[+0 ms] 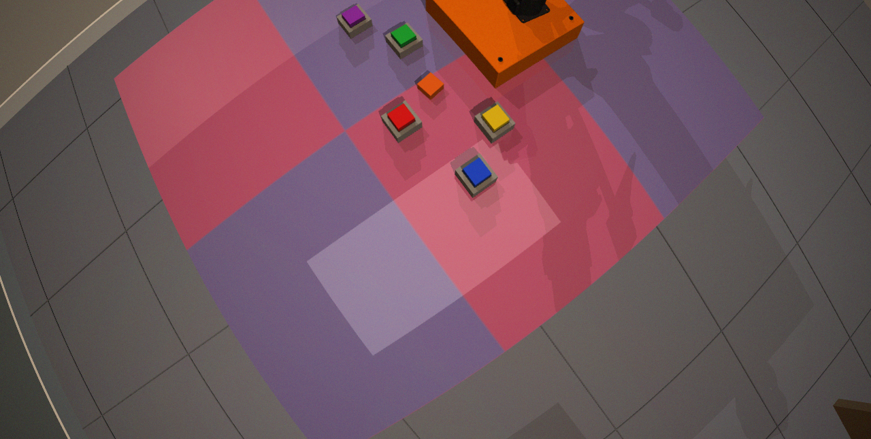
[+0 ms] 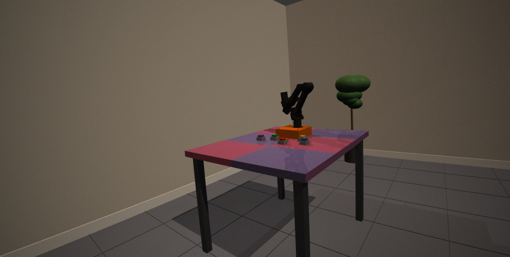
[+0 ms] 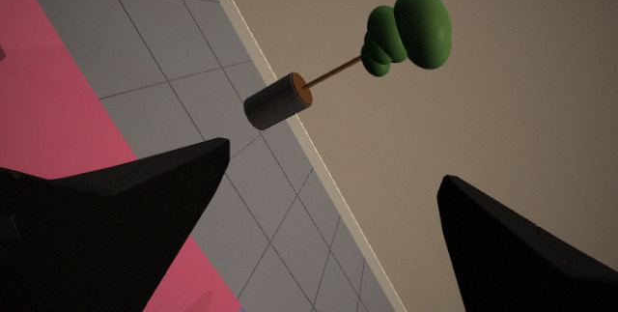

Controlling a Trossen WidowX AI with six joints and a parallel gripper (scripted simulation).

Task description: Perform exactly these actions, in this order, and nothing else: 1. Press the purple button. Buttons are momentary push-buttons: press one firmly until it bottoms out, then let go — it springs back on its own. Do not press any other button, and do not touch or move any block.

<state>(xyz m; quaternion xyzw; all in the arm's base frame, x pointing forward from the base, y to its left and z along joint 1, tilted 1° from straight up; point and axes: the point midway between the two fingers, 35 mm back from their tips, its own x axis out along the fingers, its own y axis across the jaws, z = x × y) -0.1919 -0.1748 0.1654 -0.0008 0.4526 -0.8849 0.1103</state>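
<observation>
The purple button is 50 cm ahead of my gripper tip, 3 cm to the left of it and 20 cm below it. The rest, counted from my gripper tip: yellow button 39 cm ahead, 33 cm to the left, 20 cm below; green button 44 cm ahead, 12 cm to the left, 20 cm below; orange block 45 cm ahead, 22 cm to the left, 22 cm below.
</observation>
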